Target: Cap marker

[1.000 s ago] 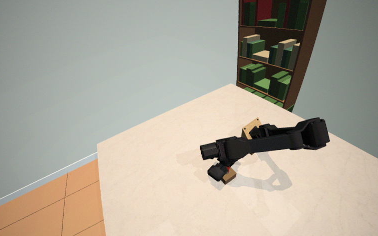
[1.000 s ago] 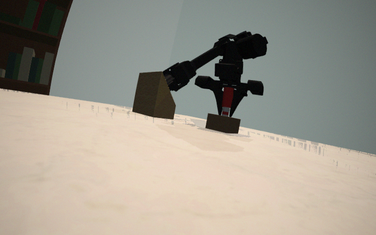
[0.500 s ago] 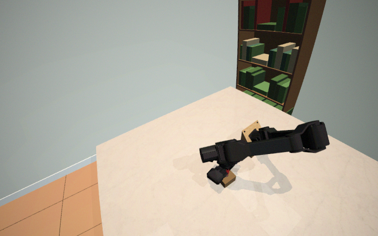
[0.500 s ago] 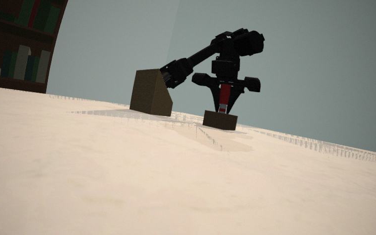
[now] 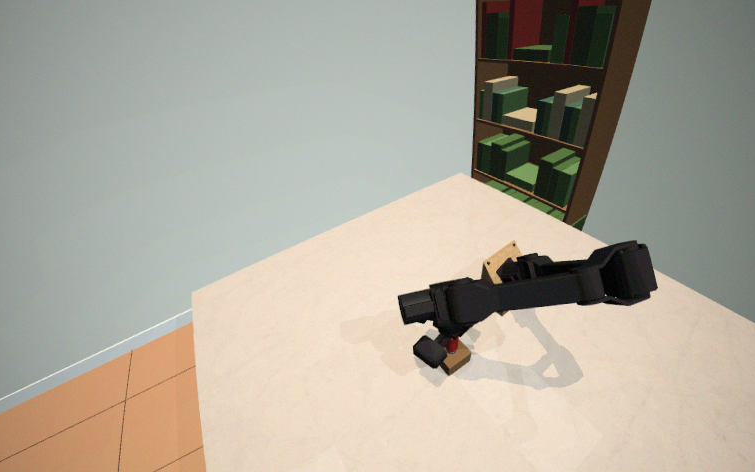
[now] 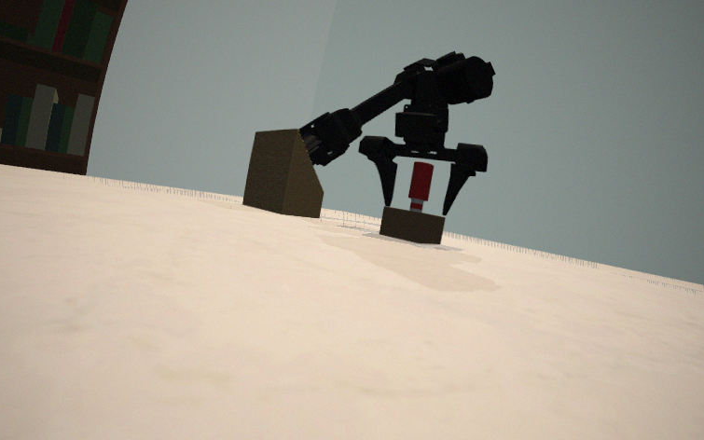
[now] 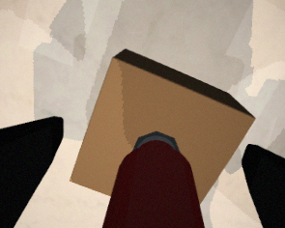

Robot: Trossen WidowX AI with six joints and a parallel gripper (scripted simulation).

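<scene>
My gripper tip is 4 cm below the red cap and 1 cm to the right of it. Also, from my gripper tip: brown holder block: 2 cm below, 1 cm to the left.
</scene>
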